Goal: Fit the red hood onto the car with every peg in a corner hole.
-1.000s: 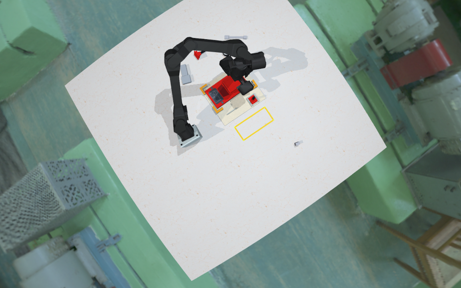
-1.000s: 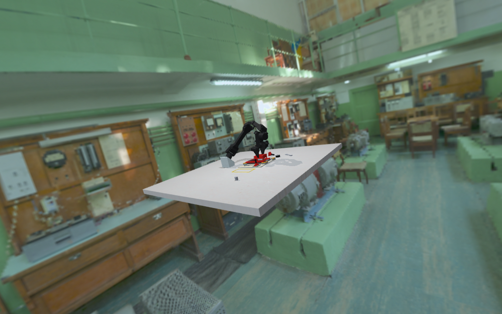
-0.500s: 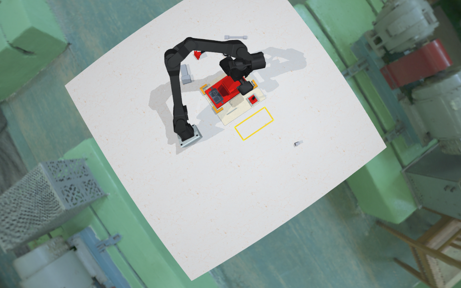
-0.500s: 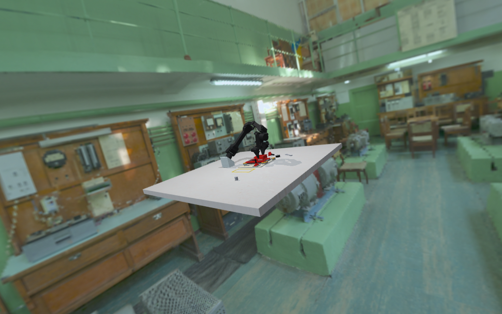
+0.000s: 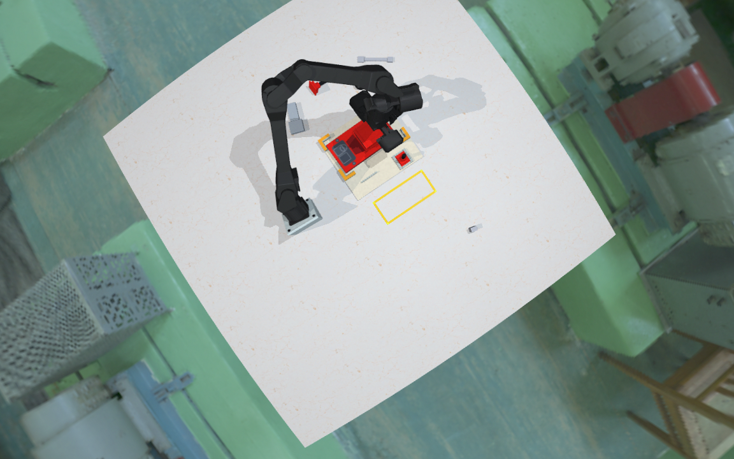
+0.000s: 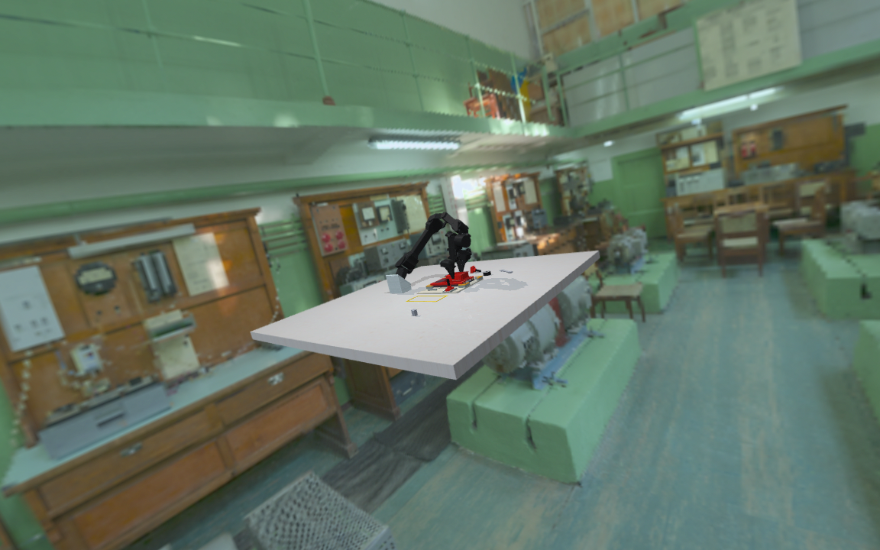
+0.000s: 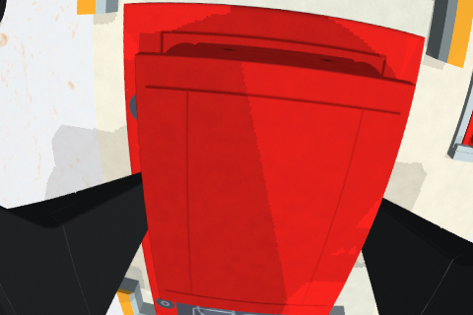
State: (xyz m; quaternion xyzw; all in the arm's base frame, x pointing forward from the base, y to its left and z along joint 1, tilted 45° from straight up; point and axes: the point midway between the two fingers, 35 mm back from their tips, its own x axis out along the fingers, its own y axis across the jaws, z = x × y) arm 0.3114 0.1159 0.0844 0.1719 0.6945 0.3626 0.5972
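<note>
The red hood lies 1 cm above my gripper tip. The rest, counted from my gripper tip: grey axle 12 cm ahead, 23 cm to the left, 4 cm below; then wheel 4 cm ahead, 17 cm to the left, 3 cm below.
</note>
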